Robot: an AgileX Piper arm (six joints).
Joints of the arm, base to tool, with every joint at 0 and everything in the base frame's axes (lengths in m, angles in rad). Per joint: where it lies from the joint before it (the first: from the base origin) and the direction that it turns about. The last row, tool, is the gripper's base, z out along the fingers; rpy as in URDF.
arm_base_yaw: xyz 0.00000 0.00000 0.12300 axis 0 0 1
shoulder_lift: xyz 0.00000 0.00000 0.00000 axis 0 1 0
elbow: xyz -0.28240 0.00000 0.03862 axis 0 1 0
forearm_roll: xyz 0.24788 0.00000 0.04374 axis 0.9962 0 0.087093
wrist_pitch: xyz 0.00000 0.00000 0.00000 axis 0 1 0
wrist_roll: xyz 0.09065 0.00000 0.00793 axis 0.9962 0 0.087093
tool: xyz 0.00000 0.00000 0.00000 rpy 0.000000 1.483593 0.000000
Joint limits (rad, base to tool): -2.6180..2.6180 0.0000..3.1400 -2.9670..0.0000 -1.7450..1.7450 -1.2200..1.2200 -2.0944..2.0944
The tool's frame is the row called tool.
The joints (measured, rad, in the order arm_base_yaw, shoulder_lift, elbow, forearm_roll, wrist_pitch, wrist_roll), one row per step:
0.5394, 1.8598, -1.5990, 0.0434, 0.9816, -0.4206
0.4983, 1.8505, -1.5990, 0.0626, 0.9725, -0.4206
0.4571, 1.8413, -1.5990, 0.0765, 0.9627, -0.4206
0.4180, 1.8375, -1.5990, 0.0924, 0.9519, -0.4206
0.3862, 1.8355, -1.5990, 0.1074, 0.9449, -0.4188
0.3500, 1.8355, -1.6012, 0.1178, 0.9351, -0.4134
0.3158, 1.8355, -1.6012, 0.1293, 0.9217, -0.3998
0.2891, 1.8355, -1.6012, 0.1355, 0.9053, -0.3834
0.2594, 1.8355, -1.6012, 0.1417, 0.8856, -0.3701
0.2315, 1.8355, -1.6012, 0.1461, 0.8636, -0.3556
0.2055, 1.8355, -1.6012, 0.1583, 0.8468, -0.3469
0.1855, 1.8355, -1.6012, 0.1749, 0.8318, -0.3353
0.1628, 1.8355, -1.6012, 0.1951, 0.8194, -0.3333
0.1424, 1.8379, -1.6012, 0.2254, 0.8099, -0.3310
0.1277, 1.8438, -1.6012, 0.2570, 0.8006, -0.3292
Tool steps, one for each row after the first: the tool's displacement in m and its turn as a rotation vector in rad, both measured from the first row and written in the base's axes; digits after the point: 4 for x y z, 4 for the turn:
0.0071, -0.0135, 0.0042, 0.0255, -0.0066, -0.0448
0.0139, -0.0276, 0.0083, 0.0464, -0.0173, -0.0888
0.0206, -0.0406, 0.0104, 0.0666, -0.0240, -0.1313
0.0256, -0.0513, 0.0116, 0.0841, -0.0261, -0.1677
0.0319, -0.0638, 0.0128, 0.0999, -0.0327, -0.2113
0.0375, -0.0758, 0.0134, 0.1203, -0.0386, -0.2607
0.0421, -0.0854, 0.0142, 0.1382, -0.0486, -0.3044
0.0471, -0.0963, 0.0152, 0.1562, -0.0631, -0.3485
0.0518, -0.1068, 0.0162, 0.1738, -0.0805, -0.3916
0.0555, -0.1162, 0.0172, 0.1939, -0.0916, -0.4290
0.0583, -0.1231, 0.0181, 0.2188, -0.0983, -0.4638
0.0609, -0.1310, 0.0190, 0.2416, -0.1045, -0.4936
0.0634, -0.1373, 0.0189, 0.2718, -0.1020, -0.5239
0.0659, -0.1412, 0.0174, 0.3017, -0.0955, -0.5490

